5 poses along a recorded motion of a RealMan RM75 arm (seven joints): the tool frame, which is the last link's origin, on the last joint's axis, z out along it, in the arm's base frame.
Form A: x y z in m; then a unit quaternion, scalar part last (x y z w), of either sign.
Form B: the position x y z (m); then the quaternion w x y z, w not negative. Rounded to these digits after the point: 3 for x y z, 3 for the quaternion.
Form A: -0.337, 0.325, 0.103, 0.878, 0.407, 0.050, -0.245
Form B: -0.337, 0.325, 0.103, 0.245, -0.878, -0.407, -0.050
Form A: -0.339, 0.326, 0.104, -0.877, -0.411, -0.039, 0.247
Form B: -0.339, 0.326, 0.104, 0.247, -0.877, -0.411, -0.039
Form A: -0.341, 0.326, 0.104, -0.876, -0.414, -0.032, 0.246
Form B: -0.341, 0.326, 0.104, 0.246, -0.876, -0.414, -0.032
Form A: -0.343, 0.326, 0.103, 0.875, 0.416, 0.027, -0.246
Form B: -0.343, 0.326, 0.103, 0.246, -0.875, -0.416, -0.027
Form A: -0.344, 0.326, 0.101, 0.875, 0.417, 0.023, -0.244
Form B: -0.344, 0.326, 0.101, 0.244, -0.875, -0.417, -0.023
